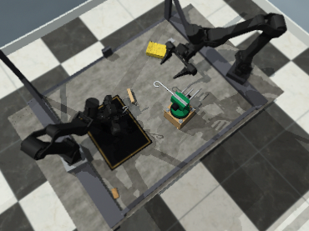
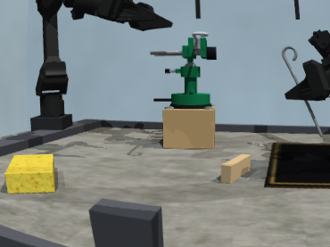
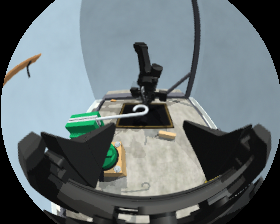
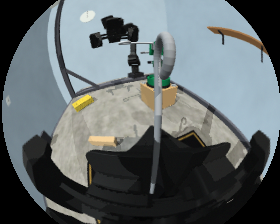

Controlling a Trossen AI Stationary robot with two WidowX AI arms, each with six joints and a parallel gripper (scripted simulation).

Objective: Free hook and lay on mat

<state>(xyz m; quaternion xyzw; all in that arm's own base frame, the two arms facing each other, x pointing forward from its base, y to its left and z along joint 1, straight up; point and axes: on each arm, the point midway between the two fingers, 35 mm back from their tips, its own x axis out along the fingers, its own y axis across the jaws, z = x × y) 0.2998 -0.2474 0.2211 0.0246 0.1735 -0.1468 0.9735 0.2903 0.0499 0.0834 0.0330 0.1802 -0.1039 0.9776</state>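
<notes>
Right now my right hand is 10 mm short of the black mat, 60 mm to the left of it and 130 mm above it. The rest, counted from my right hand: small wooden block 120 mm behind, 90 mm to the left, 120 mm below.
</notes>
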